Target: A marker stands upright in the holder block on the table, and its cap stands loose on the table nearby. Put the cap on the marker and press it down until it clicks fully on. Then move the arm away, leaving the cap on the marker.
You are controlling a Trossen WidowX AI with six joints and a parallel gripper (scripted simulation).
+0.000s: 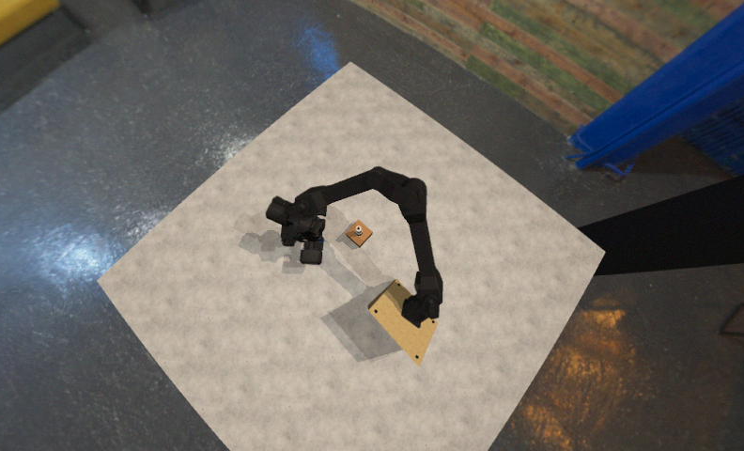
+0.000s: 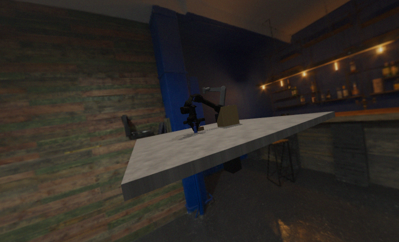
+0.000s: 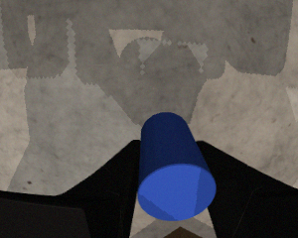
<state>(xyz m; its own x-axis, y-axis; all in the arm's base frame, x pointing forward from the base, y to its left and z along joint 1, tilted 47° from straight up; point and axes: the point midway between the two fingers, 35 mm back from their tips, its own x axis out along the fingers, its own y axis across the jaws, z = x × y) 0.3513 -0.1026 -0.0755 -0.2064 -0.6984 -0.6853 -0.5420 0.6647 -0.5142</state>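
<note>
Now: the holder corner 100 mm behind my gripper tip, 90 mm to the right of it and 20 mm above it. Also, from my gripper tip: brown block: 100 mm behind, 90 mm to the right; blue cap: 10 mm above.
</note>
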